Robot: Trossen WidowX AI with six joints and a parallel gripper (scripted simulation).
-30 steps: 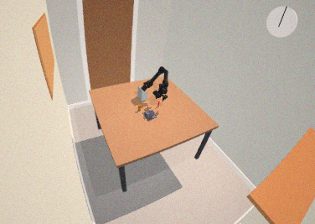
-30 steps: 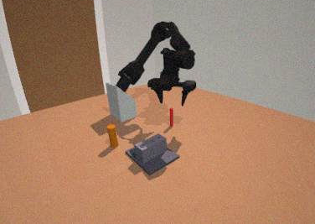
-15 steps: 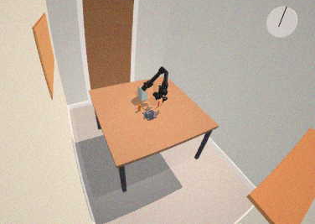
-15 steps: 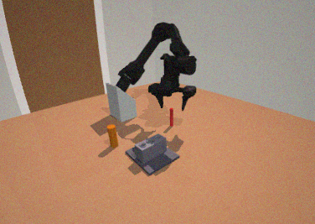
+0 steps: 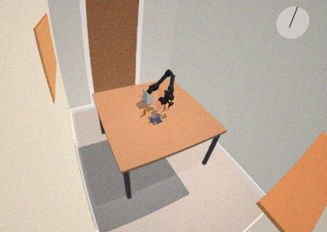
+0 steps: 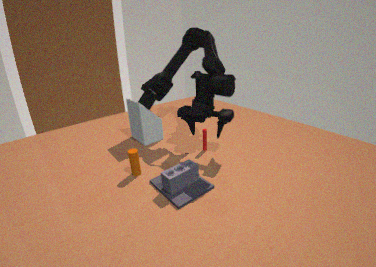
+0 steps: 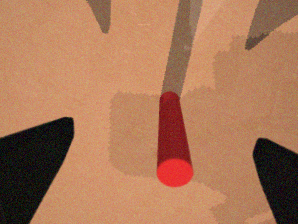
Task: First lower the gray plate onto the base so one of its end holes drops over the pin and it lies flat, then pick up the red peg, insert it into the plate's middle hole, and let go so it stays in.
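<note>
My gripper tip is 19 cm to the left of the gray plate, 10 cm short of it and 1 cm above it. The rest, counted from my gripper tip: peg (26 cm to the right, 3 cm behind, 1 cm below); base (17 cm to the right, 10 cm ahead, 5 cm below).
</note>
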